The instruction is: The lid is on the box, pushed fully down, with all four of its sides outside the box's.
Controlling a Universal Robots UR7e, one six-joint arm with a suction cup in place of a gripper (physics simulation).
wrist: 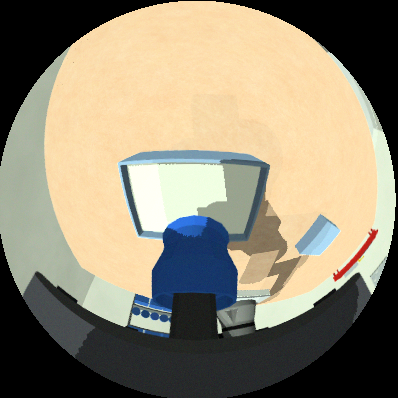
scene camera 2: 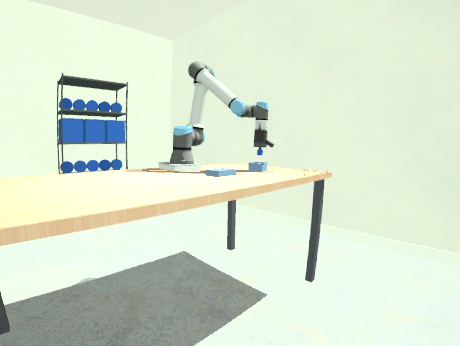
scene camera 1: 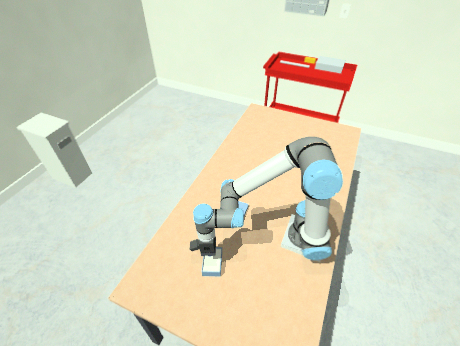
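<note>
Wrist camera: a box (wrist: 159,186), a lid (wrist: 320,234) and my suction cup (wrist: 194,258) are visible.
</note>
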